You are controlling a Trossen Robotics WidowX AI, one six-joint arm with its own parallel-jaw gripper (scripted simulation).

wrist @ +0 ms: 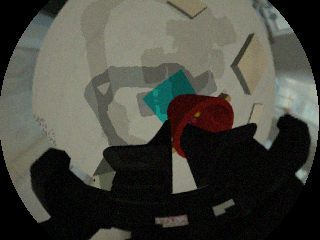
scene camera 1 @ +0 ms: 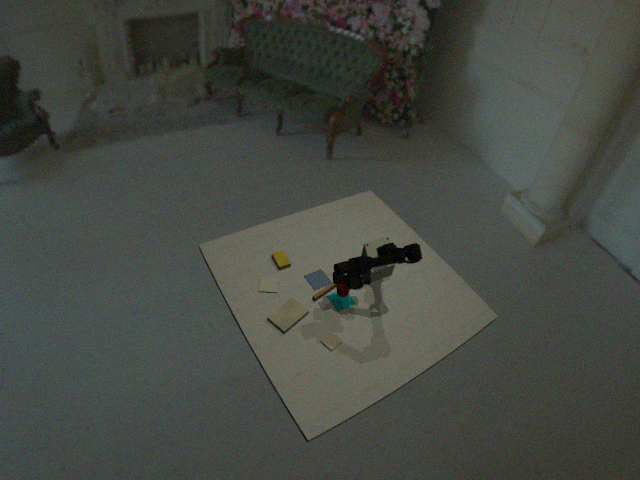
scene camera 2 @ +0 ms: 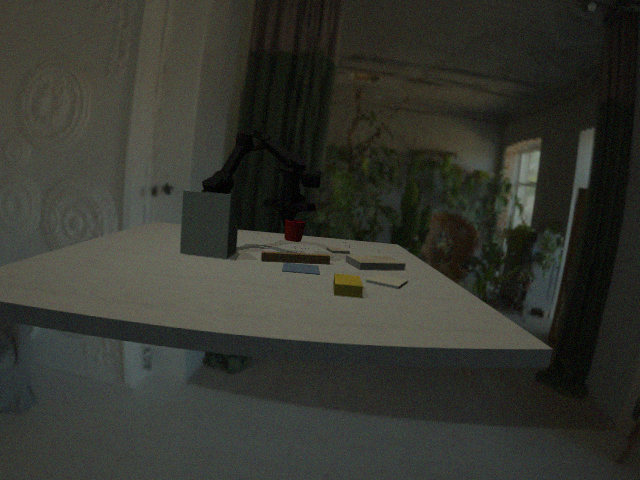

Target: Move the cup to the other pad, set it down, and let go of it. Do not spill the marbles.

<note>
The pictures show: the gripper, a red cup and a teal pad.
</note>
